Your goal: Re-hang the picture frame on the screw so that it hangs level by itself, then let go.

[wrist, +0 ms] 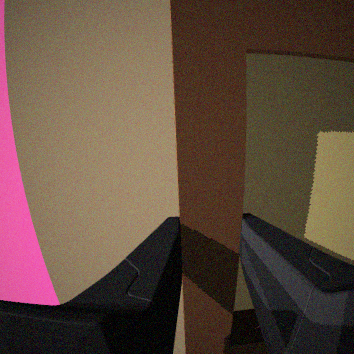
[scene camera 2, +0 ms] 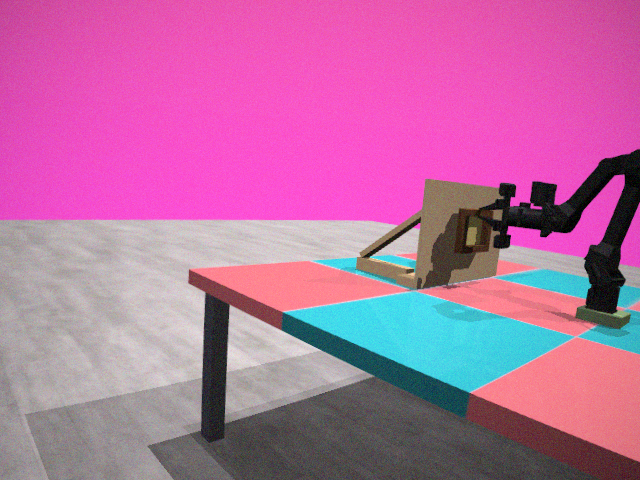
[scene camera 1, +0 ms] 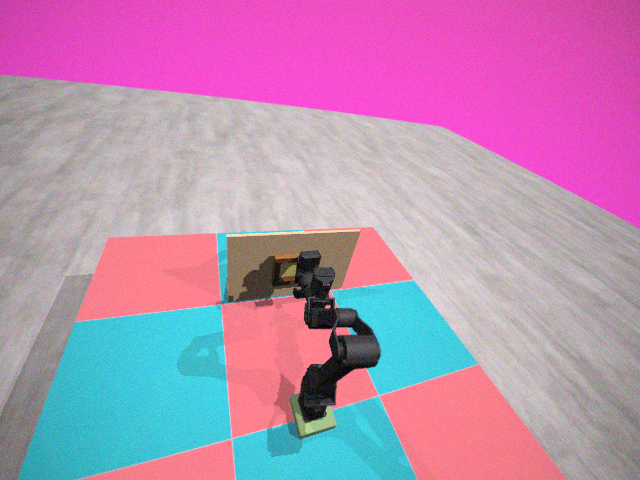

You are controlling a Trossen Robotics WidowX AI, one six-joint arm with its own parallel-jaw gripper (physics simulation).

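Pixels of known places: gripper, fingertip midpoint: [wrist: 208, 226] [scene camera 2: 478, 212] [scene camera 1: 299, 258]; arm's base, link origin: [scene camera 2: 601, 309] [scene camera 1: 312, 407].
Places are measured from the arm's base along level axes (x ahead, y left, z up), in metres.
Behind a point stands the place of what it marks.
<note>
The brown picture frame [scene camera 1: 286, 256] @(x 0.401, y -0.019, z 0.201 m) [scene camera 2: 461, 232] @(x 0.401, y 0.019, z 0.133 m) [wrist: 210, 150] @(x 0.387, y -0.092, z 0.192 m) is upright in front of the tan panel [scene camera 1: 240, 253] [scene camera 2: 434, 206] [wrist: 90, 125], with a yellowish picture inside. It looks roughly level in the scene views. My gripper [scene camera 2: 479, 212] @(x 0.395, y -0.064, z 0.191 m) [wrist: 208, 226] @(x 0.395, y -0.064, z 0.191 m) is shut on the frame's upper bar, one finger on its outer side and the other inside the opening. In scene camera 1 the arm hides the frame's right part and the fingertips. The screw does not show, and I cannot tell whether the frame hangs on it or touches the panel.
The panel stands on wooden feet [scene camera 2: 382, 268] @(x 0.596, y 0.117, z -0.003 m) with a slanted brace [scene camera 2: 391, 237] @(x 0.576, y 0.116, z 0.095 m) behind it. The arm base sits on a green block [scene camera 1: 316, 426] @(x -0.048, y 0.005, z 0.000 m) [scene camera 2: 602, 316] @(x -0.015, y 0.050, z -0.005 m). The table [scene camera 1: 149, 361] @(x 0.262, y 0.410, z -0.025 m) [scene camera 2: 413, 330] @(x 0.231, y 0.483, z -0.025 m) has pink and blue squares. Shadows fall across the panel's left part.
</note>
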